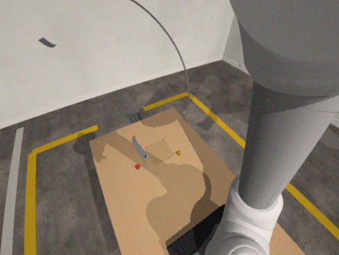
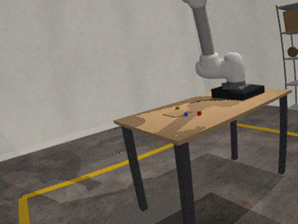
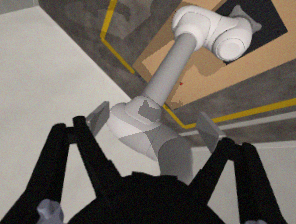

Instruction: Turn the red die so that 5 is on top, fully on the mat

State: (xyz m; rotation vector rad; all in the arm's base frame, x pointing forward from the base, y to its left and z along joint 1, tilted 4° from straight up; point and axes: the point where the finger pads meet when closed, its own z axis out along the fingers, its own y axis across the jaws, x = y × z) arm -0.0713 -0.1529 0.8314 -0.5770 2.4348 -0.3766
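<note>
My hand is 89 cm above the yellow die, 52 cm short of it and 14 cm to the left of it. Also, from my hand: red die 89 cm below, 62 cm ahead, 11 cm to the left; then tan mat 90 cm below, 62 cm ahead, 6 cm to the right; then blue die 89 cm below, 65 cm ahead, 3 cm to the left.
</note>
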